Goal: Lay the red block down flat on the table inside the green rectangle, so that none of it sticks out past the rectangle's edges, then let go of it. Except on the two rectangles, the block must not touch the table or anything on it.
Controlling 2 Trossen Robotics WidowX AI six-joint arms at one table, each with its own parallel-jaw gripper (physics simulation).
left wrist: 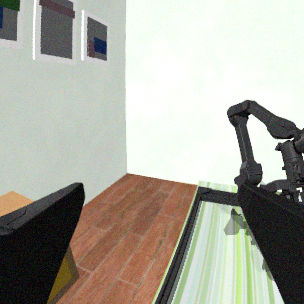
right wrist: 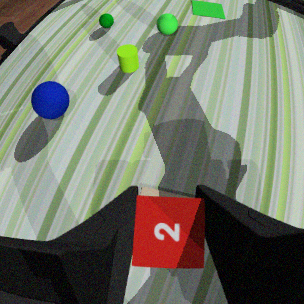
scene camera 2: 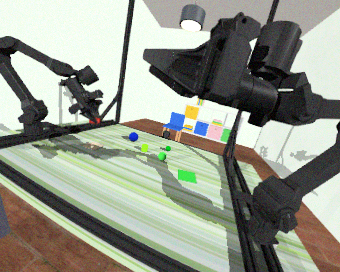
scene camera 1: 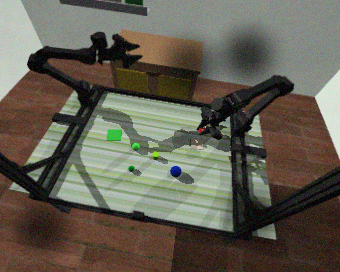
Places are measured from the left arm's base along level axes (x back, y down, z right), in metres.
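Pixels of known places: left gripper, fingertip midpoint: [left wrist: 162, 190] [scene camera 2: 146, 62] [scene camera 1: 141, 50]; right gripper, fingertip midpoint: [right wrist: 166, 192] [scene camera 2: 98, 122] [scene camera 1: 198, 132]; left arm's base, origin of the base link: [scene camera 2: 259, 232] [scene camera 1: 86, 103]; right arm's base, origin of the base link: [scene camera 2: 33, 134] [scene camera 1: 238, 132].
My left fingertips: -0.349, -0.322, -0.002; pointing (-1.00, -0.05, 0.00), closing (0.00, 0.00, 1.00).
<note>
Ahead of a thing's pixels: the offset from my left fingertips to its middle, as dx, dy, dz. "pt": to the spot under its first point.
The red block @(-0.247, +0.215, +0.398) [scene camera 1: 201, 130] [scene camera 2: 95, 120] [right wrist: 167, 232], marked with a white 2, is between the fingers of my right gripper [scene camera 1: 203, 131] [scene camera 2: 95, 119] [right wrist: 166, 192], which is shut on it and holds it in the air above the beige rectangle @(pt -0.249, +0.340, +0.407) [scene camera 1: 198, 145] [scene camera 2: 94, 145] [right wrist: 149, 191]. Much of that rectangle is hidden by the block in the right wrist view. The flat green rectangle @(pt +0.201, +0.341, +0.258) [scene camera 1: 114, 135] [scene camera 2: 187, 176] [right wrist: 208, 9] lies far to the left of the block in scene camera 1. My left gripper [scene camera 1: 137, 52] [scene camera 2: 150, 62] [left wrist: 162, 190] is open and empty, high up and away from the block.
Between the rectangles, towards the front in scene camera 1, are a bright green ball @(+0.094, +0.322, +0.364) [scene camera 1: 136, 146] [scene camera 2: 162, 156] [right wrist: 167, 24], a yellow-green cylinder @(+0.000, +0.325, +0.436) [scene camera 1: 156, 155] [scene camera 2: 144, 148] [right wrist: 128, 58], a dark green ball @(+0.131, +0.327, +0.485) [scene camera 1: 131, 168] [right wrist: 106, 20] and a larger blue ball @(-0.080, +0.314, +0.547) [scene camera 1: 175, 171] [scene camera 2: 133, 136] [right wrist: 50, 100]. A black frame surrounds the table.
</note>
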